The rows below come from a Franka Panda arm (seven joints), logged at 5 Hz.
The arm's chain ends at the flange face. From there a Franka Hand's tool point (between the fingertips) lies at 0.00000 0.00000 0.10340 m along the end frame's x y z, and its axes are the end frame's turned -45 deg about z.
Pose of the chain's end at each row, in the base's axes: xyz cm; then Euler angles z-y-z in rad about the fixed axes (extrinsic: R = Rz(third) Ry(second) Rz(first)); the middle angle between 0 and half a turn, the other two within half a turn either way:
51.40, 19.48, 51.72, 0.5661, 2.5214, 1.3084
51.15, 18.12, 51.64, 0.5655, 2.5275, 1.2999
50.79, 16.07, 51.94, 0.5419, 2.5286, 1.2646
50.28, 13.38, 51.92, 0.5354, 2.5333, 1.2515
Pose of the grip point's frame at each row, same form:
52.96, 25.28, 43.31, -0.2193, 2.5214, 1.3084
52.74, 23.86, 43.19, -0.2199, 2.5275, 1.2999
52.58, 21.74, 43.48, -0.2435, 2.5286, 1.2646
52.13, 18.99, 43.43, -0.2500, 2.5333, 1.2515

